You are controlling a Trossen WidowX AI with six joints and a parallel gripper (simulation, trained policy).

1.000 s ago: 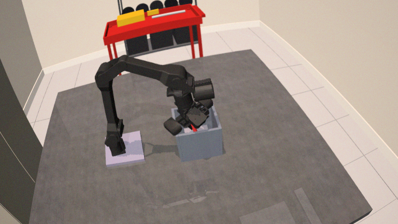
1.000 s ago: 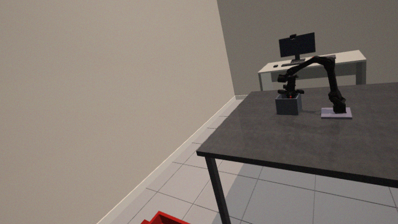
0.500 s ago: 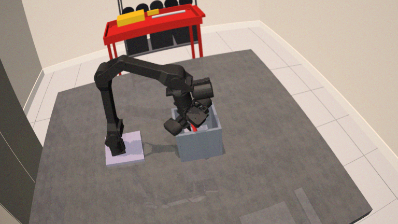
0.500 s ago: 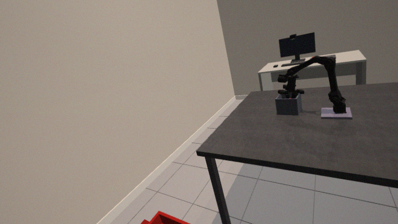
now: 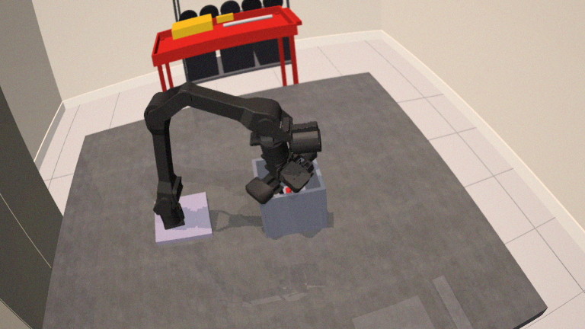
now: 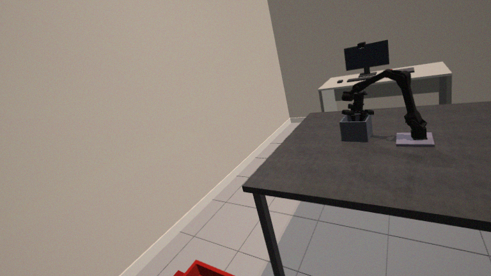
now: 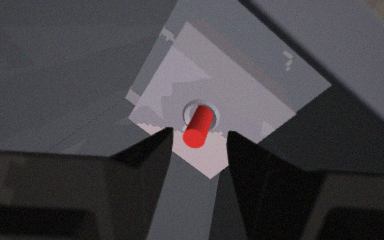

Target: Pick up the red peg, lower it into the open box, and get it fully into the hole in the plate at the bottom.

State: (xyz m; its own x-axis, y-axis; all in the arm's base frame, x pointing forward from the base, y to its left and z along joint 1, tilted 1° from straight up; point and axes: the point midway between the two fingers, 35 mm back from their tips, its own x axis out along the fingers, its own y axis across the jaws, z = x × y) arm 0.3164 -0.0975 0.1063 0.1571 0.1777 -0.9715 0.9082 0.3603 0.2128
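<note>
The red peg lies 40 mm below my gripper tip.
</note>
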